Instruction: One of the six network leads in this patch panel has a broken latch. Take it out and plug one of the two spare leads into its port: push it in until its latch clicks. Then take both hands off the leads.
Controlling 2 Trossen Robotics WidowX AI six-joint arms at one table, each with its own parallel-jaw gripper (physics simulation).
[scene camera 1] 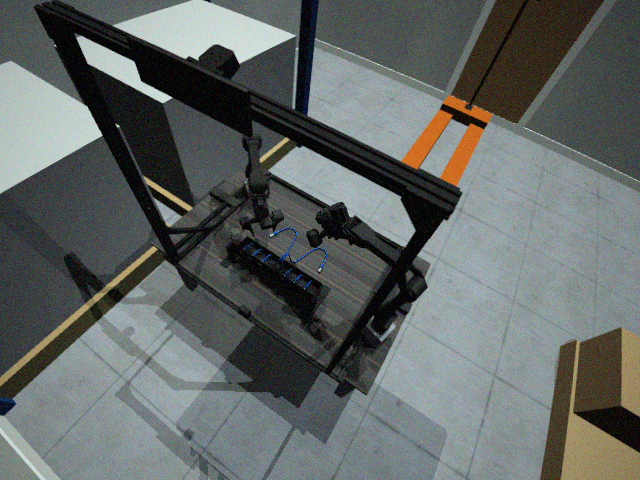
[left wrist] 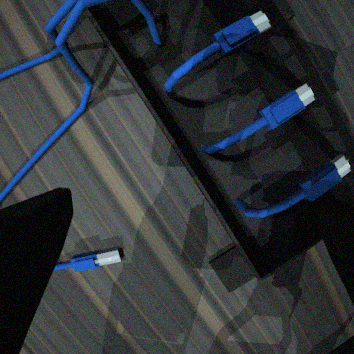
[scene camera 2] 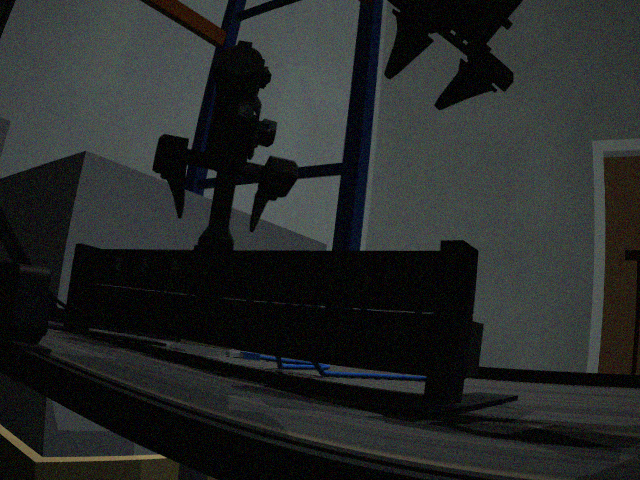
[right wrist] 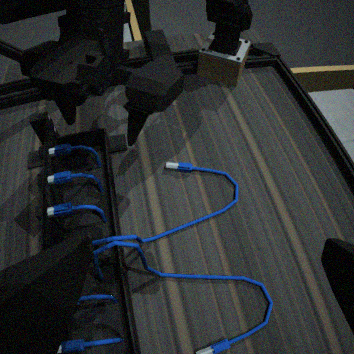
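Seen in the pictures: left gripper, fingertip midpoint: (scene camera 1: 263,234) (left wrist: 200,206) (scene camera 2: 216,224) (right wrist: 99,133); right gripper, fingertip midpoint: (scene camera 1: 315,226) (scene camera 2: 413,93) (right wrist: 209,250); left arm's base, link origin: (right wrist: 225,45); right arm's base, link origin: (scene camera 1: 380,325).
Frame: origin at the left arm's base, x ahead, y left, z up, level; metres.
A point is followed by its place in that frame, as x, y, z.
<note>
The black patch panel (scene camera 1: 273,275) (scene camera 2: 258,273) (left wrist: 175,145) @[0.429, -0.056, -0.005] (right wrist: 112,200) @[0.450, -0.039, -0.005] stands on the table with several short blue leads in it. Three of them (left wrist: 237,34) @[0.496, -0.088, 0.026] (left wrist: 285,108) @[0.454, -0.119, 0.026] (left wrist: 325,180) @[0.413, -0.149, 0.026] show plugs with pale tips in the left wrist view. I cannot tell which latch is broken. One spare lead's plug (scene camera 1: 271,235) @[0.323, 0.000, -0.061] (left wrist: 85,262) @[0.318, 0.022, -0.056] (right wrist: 185,166) @[0.319, 0.027, -0.057] lies on the table near the left gripper, the other's (scene camera 1: 320,269) @[0.589, 0.166, -0.062] (right wrist: 220,346) @[0.574, 0.179, -0.056] nearer the right arm. My left gripper (scene camera 1: 261,226) @[0.409, -0.061, 0.092] (scene camera 2: 215,223) @[0.409, -0.061, 0.092] (right wrist: 99,133) @[0.409, -0.061, 0.092] is open above the panel's end. My right gripper (scene camera 1: 316,227) @[0.553, 0.116, 0.260] (scene camera 2: 413,91) @[0.553, 0.116, 0.260] (right wrist: 209,250) @[0.553, 0.116, 0.260] is open, high above the table.
The spare leads' blue cables cross near the panel's middle. A black frame (scene camera 1: 351,144) @[0.907, -0.054, 0.971] rises around the table (scene camera 1: 351,268) @[0.630, 0.319, -0.069]. In the right wrist view a tan block with a pale plate (right wrist: 220,70) @[0.050, 0.008, -0.038] is under the left arm's base. An orange pallet truck (scene camera 1: 467,155) stands beyond the table.
</note>
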